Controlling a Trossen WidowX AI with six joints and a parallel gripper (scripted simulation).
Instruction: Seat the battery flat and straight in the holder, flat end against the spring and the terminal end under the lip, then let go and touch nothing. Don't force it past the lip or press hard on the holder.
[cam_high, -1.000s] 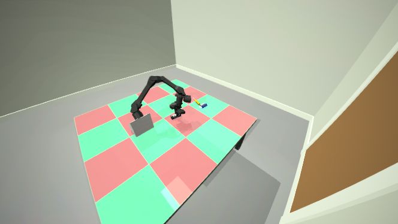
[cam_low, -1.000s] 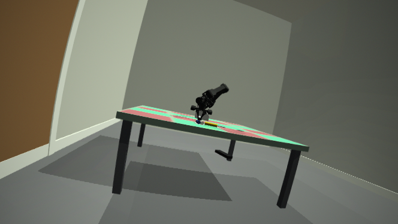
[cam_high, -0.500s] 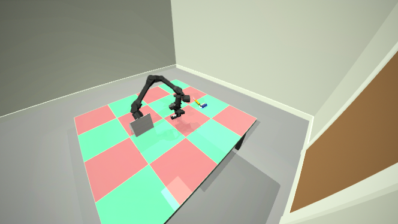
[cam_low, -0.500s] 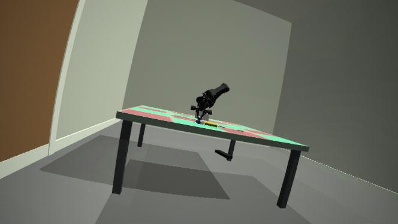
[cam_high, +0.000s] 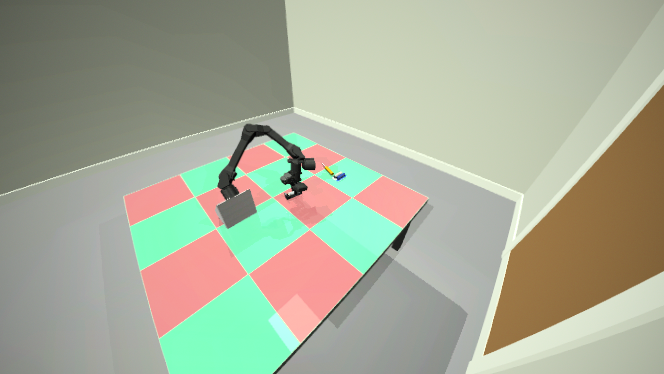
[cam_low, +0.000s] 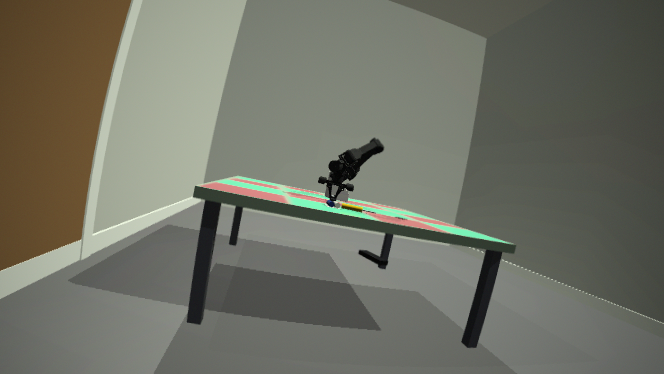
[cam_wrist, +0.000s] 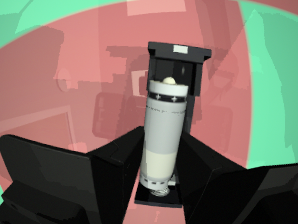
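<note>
Now: gripper tip 10 mm below the battery. The rest, counted from my gripper tip: battery blister pack 310 mm ahead, 100 mm to the right; yellow screwdriver 330 mm ahead, 30 mm to the left.
</note>
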